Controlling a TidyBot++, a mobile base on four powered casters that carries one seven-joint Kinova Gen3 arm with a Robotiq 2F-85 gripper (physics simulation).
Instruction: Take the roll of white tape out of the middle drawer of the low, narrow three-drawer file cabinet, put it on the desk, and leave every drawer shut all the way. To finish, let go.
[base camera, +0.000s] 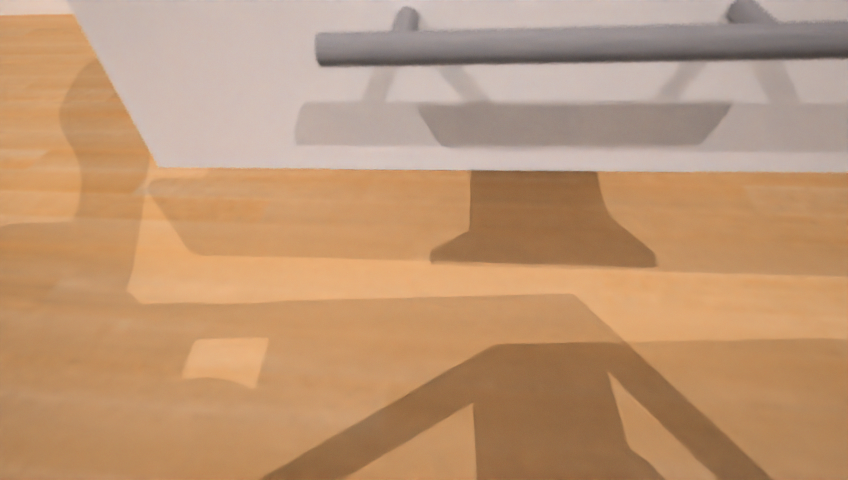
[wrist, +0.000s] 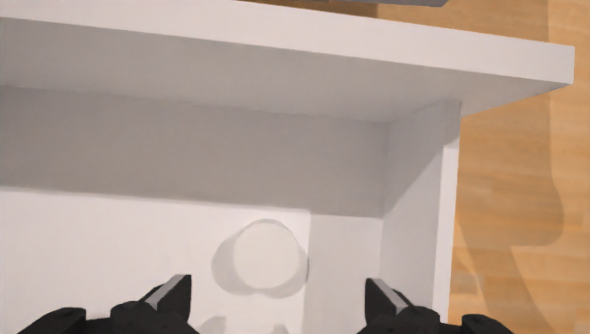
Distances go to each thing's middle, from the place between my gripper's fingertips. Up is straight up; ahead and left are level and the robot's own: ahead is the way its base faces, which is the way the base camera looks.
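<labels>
There's the white drawer (base camera: 736, 93), and my hand is 50 mm above it, 90 mm short of it and 90 mm to the left of it.
</labels>
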